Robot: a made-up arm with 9 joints. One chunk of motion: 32 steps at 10 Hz.
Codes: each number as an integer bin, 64 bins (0 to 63) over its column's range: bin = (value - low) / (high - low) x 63, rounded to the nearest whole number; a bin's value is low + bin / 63 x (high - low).
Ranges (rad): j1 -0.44..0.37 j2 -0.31..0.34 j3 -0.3..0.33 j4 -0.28..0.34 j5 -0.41..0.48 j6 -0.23..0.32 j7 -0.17..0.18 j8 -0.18..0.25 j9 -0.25..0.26
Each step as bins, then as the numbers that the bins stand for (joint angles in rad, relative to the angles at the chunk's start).
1 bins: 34 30 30 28 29 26 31 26 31
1 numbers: -0.0029 -0.0005 0.0000 -0.0044 -0.0003 -0.0030 0.0022 -0.0025 0.0010
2 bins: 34 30 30 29 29 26 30 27 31
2 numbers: -0.0029 -0.0005 0.0000 0.0054 -0.0003 -0.0030 -0.0033 0.0043 0.0010
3 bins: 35 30 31 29 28 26 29 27 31
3 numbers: 0.0100 -0.0005 0.0100 0.0054 -0.0144 -0.0030 -0.0089 0.0043 0.0010
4 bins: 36 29 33 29 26 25 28 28 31
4 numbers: 0.0229 -0.0108 0.0300 0.0054 -0.0427 -0.0117 -0.0144 0.0111 0.0010
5 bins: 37 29 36 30 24 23 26 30 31
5 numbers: 0.0357 -0.0108 0.0600 0.0152 -0.0710 -0.0292 -0.0256 0.0248 0.0010
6 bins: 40 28 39 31 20 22 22 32 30
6 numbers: 0.0743 -0.0211 0.0900 0.0251 -0.1275 -0.0379 -0.0478 0.0384 -0.0071
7 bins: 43 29 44 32 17 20 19 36 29
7 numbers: 0.1129 -0.0108 0.1400 0.0349 -0.1698 -0.0554 -0.0644 0.0657 -0.0152
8 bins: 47 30 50 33 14 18 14 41 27
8 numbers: 0.1643 -0.0005 0.2000 0.0448 -0.2122 -0.0729 -0.0922 0.0998 -0.0314
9 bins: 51 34 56 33 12 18 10 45 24
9 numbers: 0.2157 0.0408 0.2600 0.0448 -0.2405 -0.0729 -0.1144 0.1271 -0.0557
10 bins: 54 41 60 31 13 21 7 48 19
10 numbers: 0.2543 0.1130 0.3000 0.0251 -0.2263 -0.0467 -0.1311 0.1476 -0.0962
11 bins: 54 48 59 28 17 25 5 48 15
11 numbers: 0.2543 0.1852 0.2900 -0.0044 -0.1698 -0.0117 -0.1422 0.1476 -0.1286
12 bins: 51 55 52 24 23 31 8 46 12
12 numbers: 0.2157 0.2575 0.2200 -0.0438 -0.0851 0.0406 -0.1256 0.1340 -0.1529
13 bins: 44 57 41 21 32 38 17 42 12
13 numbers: 0.1257 0.2781 0.1100 -0.0733 0.0421 0.1017 -0.0756 0.1067 -0.1529
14 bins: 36 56 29 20 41 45 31 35 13
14 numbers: 0.0229 0.2678 -0.0100 -0.0832 0.1692 0.1629 0.0022 0.0589 -0.1448
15 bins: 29 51 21 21 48 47 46 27 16
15 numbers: -0.0671 0.2162 -0.0900 -0.0733 0.2681 0.1803 0.0856 0.0043 -0.1205
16 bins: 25 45 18 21 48 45 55 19 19
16 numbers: -0.1186 0.1543 -0.1200 -0.0733 0.2681 0.1629 0.1356 -0.0503 -0.0962
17 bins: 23 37 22 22 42 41 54 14 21
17 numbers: -0.1443 0.0717 -0.0800 -0.0635 0.1833 0.1279 0.1300 -0.0844 -0.0800
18 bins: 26 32 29 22 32 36 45 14 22
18 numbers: -0.1057 0.0202 -0.0100 -0.0635 0.0421 0.0843 0.0800 -0.0844 -0.0719
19 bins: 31 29 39 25 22 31 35 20 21
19 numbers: -0.0414 -0.0108 0.0900 -0.0340 -0.0992 0.0406 0.0244 -0.0435 -0.0800
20 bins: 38 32 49 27 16 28 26 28 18
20 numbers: 0.0486 0.0202 0.1900 -0.0143 -0.1840 0.0144 -0.0256 0.0111 -0.1043
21 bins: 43 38 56 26 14 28 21 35 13
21 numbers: 0.1129 0.0821 0.2600 -0.0241 -0.2122 0.0144 -0.0533 0.0589 -0.1448
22 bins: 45 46 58 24 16 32 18 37 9
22 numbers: 0.1386 0.1646 0.2800 -0.0438 -0.1840 0.0494 -0.0700 0.0725 -0.1771
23 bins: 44 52 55 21 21 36 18 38 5
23 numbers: 0.1257 0.2265 0.2500 -0.0733 -0.1133 0.0843 -0.0700 0.0794 -0.2095
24 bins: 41 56 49 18 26 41 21 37 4
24 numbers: 0.0871 0.2678 0.1900 -0.1029 -0.0427 0.1279 -0.0533 0.0725 -0.2176
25 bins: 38 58 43 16 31 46 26 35 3
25 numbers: 0.0486 0.2884 0.1300 -0.1225 0.0279 0.1716 -0.0256 0.0589 -0.2257
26 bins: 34 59 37 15 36 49 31 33 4
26 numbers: -0.0029 0.2987 0.0700 -0.1324 0.0986 0.1978 0.0022 0.0452 -0.2176
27 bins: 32 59 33 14 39 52 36 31 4
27 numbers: -0.0286 0.2987 0.0300 -0.1422 0.1410 0.2240 0.0300 0.0316 -0.2176
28 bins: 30 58 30 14 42 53 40 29 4
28 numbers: -0.0543 0.2884 0.0000 -0.1422 0.1833 0.2327 0.0522 0.0179 -0.2176
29 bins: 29 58 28 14 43 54 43 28 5
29 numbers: -0.0671 0.2884 -0.0200 -0.1422 0.1975 0.2414 0.0689 0.0111 -0.2095
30 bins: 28 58 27 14 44 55 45 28 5
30 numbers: -0.0800 0.2884 -0.0300 -0.1422 0.2116 0.2502 0.0800 0.0111 -0.2095
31 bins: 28 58 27 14 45 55 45 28 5
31 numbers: -0.0800 0.2884 -0.0300 -0.1422 0.2257 0.2502 0.0800 0.0111 -0.2095
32 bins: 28 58 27 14 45 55 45 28 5
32 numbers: -0.0800 0.2884 -0.0300 -0.1422 0.2257 0.2502 0.0800 0.0111 -0.2095
